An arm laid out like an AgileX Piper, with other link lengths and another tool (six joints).
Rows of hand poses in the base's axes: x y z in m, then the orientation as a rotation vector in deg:
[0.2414 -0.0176 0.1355 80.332 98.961 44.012]
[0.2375 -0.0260 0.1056 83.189 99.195 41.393]
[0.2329 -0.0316 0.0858 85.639 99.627 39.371]
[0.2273 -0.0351 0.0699 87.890 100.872 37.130]
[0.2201 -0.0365 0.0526 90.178 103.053 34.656]
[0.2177 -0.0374 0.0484 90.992 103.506 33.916]
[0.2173 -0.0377 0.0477 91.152 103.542 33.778]
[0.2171 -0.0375 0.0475 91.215 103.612 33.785]
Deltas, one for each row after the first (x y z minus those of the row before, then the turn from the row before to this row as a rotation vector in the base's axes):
[-0.0039 -0.0084 -0.0299 -0.138 2.419 -1.954]
[-0.0046 -0.0056 -0.0198 0.090 2.193 -1.423]
[-0.0056 -0.0035 -0.0159 -0.031 2.709 -0.900]
[-0.0072 -0.0014 -0.0173 0.024 3.426 -0.397]
[-0.0024 -0.0009 -0.0042 0.058 0.965 -0.284]
[-0.0004 -0.0003 -0.0007 0.007 0.153 -0.085]
[-0.0002 0.0002 -0.0002 0.052 0.076 0.018]

